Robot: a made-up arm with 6 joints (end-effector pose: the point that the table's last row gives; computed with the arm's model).
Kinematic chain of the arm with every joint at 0, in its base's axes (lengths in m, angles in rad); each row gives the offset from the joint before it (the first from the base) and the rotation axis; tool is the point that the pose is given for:
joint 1: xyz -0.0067 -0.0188 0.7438 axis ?
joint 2: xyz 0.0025 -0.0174 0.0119 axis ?
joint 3: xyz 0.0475 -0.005 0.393 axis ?
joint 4: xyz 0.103 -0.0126 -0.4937 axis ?
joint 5: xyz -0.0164 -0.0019 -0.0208 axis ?
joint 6: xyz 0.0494 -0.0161 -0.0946 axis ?
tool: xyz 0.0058 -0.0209 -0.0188
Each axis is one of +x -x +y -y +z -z.
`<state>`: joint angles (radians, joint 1 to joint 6).
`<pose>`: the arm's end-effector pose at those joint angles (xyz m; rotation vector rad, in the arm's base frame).
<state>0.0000 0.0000 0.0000 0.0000 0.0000 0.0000</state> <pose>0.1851 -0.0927 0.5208 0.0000 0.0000 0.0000</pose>
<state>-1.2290 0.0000 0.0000 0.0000 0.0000 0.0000</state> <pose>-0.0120 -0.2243 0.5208 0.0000 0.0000 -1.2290</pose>
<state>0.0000 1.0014 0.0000 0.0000 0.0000 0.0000</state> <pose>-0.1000 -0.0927 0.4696 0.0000 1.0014 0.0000</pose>
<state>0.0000 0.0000 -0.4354 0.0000 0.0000 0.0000</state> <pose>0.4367 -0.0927 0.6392 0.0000 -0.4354 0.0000</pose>
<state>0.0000 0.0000 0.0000 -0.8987 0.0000 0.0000</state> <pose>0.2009 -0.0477 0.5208 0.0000 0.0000 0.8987</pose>
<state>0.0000 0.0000 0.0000 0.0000 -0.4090 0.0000</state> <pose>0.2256 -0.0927 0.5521 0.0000 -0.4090 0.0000</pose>
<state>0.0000 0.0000 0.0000 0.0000 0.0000 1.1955</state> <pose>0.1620 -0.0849 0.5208 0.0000 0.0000 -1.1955</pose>
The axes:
joint 1: +z
joint 2: +y
joint 3: +y
joint 4: -z
joint 5: +y
joint 6: -z

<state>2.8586 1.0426 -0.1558 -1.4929 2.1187 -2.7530</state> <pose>0.0089 0.1584 0.5283 1.1843 -1.9555 1.3946</pose>
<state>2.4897 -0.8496 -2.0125 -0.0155 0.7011 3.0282</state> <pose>0.1182 -0.0716 1.6667 0.8305 2.0133 -0.3131</pose>
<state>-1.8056 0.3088 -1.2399 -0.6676 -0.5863 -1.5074</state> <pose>-0.1600 -0.7432 0.9311 -1.4176 0.2462 0.4793</pose>
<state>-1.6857 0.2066 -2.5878 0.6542 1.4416 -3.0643</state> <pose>-0.0241 -0.5401 1.5516 -1.2033 0.2304 1.4469</pose>
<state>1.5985 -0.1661 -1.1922 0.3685 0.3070 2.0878</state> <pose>0.0145 0.5995 1.0927 0.9426 0.5656 -0.6996</pose>
